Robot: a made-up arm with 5 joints.
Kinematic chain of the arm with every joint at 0, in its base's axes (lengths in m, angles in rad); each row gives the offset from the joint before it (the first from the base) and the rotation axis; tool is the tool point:
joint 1: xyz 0 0 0.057 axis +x
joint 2: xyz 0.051 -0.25 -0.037 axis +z
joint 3: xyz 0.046 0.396 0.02 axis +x
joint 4: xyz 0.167 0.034 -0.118 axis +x
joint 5: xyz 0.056 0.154 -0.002 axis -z
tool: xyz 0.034 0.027 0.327
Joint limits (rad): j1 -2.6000..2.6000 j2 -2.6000..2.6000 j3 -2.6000..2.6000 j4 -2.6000..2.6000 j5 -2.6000..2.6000
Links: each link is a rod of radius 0.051 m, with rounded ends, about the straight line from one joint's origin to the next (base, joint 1, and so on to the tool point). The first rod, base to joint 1, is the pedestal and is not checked.
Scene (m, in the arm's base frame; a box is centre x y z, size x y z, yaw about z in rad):
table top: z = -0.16
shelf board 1: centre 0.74 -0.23 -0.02 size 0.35 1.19 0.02 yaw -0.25
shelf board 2: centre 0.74 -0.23 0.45 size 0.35 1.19 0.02 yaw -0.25
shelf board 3: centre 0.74 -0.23 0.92 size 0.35 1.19 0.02 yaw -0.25
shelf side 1: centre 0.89 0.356 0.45 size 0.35 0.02 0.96 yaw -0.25
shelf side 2: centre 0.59 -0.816 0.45 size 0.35 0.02 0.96 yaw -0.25
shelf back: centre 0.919 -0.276 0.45 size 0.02 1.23 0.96 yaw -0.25
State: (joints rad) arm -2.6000 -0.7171 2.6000 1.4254 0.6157
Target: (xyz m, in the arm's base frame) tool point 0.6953 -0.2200 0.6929
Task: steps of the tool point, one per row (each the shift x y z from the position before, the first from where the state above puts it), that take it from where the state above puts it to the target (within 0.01 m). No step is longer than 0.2 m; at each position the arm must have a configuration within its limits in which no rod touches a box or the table.
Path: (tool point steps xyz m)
1: -0.0804 0.0695 0.0886
2: -0.0900 0.0880 0.0509
3: -0.0851 0.0994 0.0097
4: -0.0655 0.1032 -0.0284
5: -0.0333 0.0986 -0.0582
6: 0.0065 0.0855 -0.0751
7: -0.0360 -0.0875 0.1435
8: -0.0121 -0.1214 0.1118
9: 0.0154 -0.1343 0.0812
10: 0.0396 -0.1288 0.0593
11: 0.0550 -0.1116 0.0500
12: 0.1700 -0.0900 -0.0002
13: 0.1437 0.0099 0.0002

